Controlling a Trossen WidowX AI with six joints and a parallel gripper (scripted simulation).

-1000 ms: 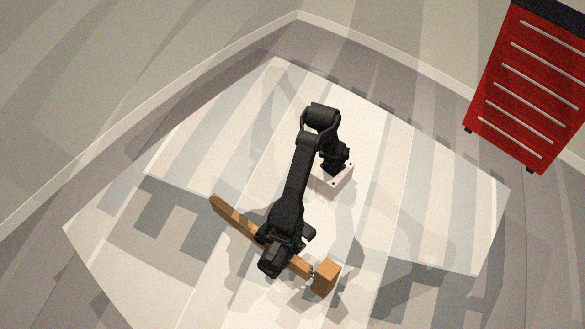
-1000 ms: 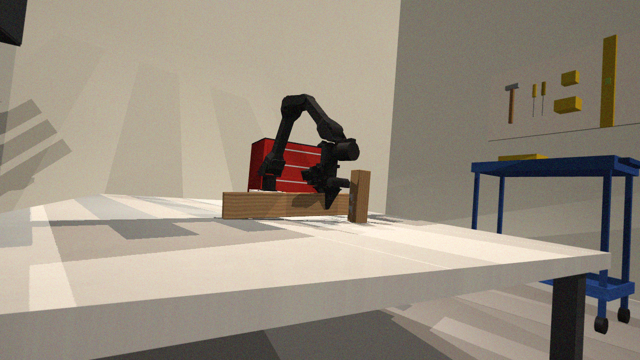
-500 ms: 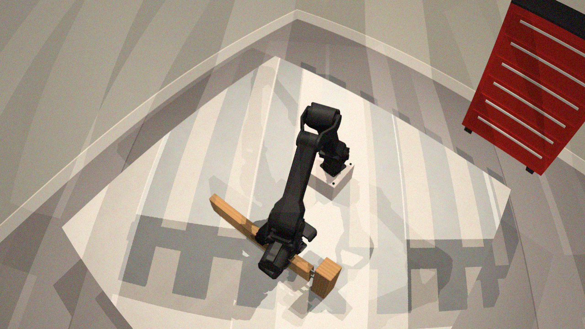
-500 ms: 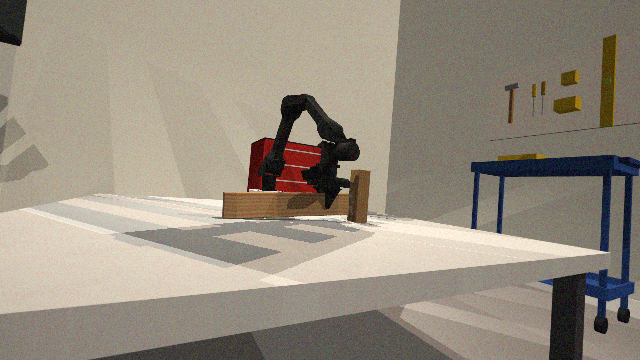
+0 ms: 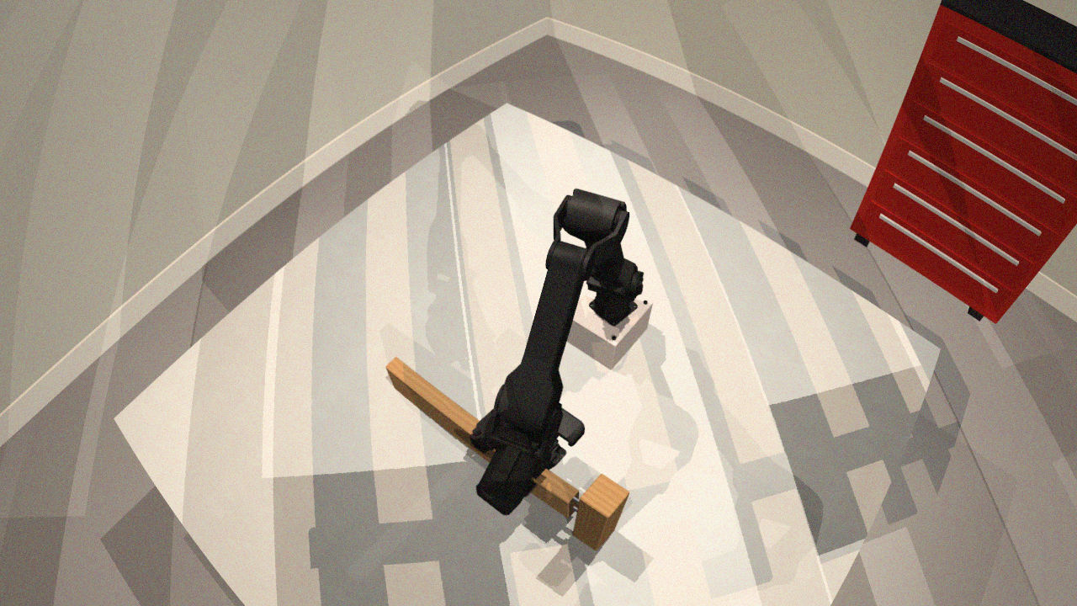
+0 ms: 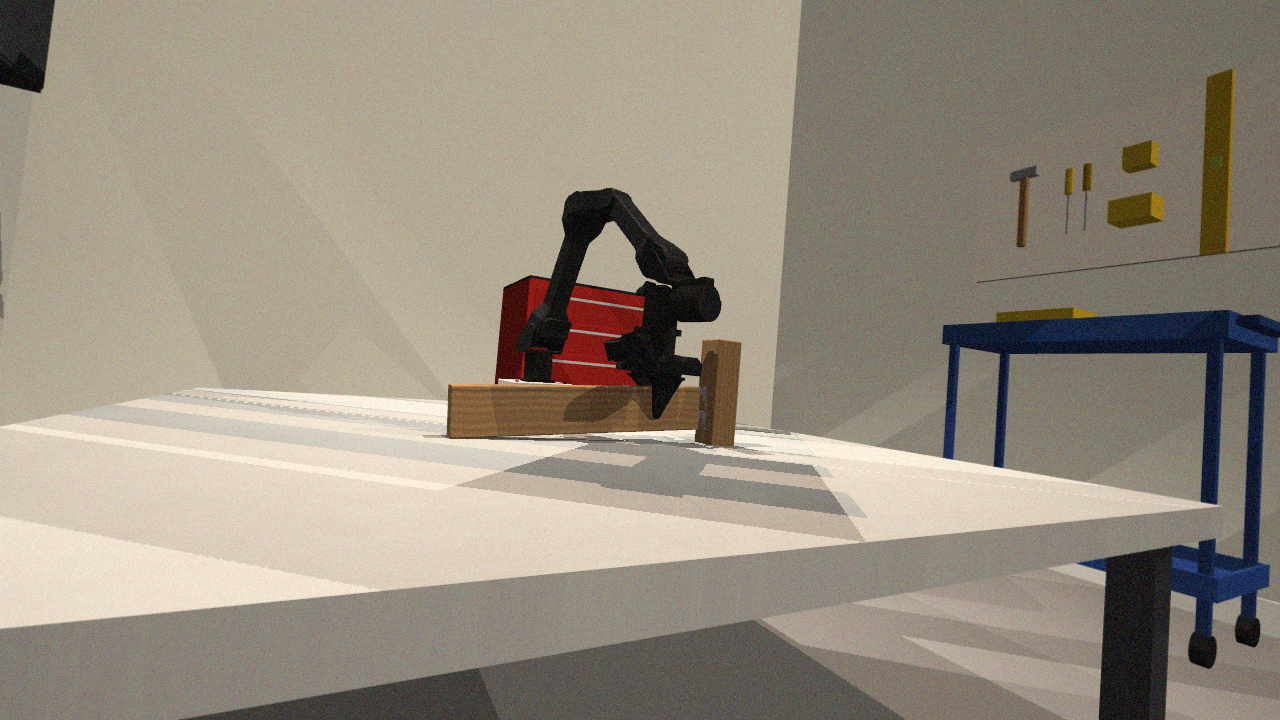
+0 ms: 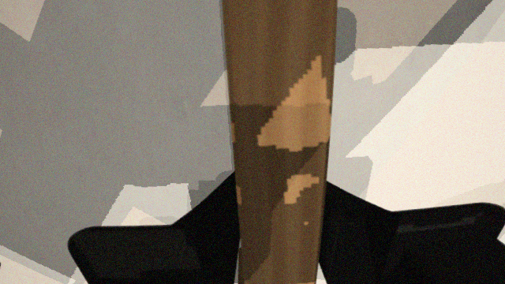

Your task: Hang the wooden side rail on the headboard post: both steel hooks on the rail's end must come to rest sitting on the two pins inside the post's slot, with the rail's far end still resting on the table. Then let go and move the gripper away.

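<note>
Right now the headboard post is 130 mm to the left of my gripper tip, 40 mm above it and 20 mm behind it.
</note>
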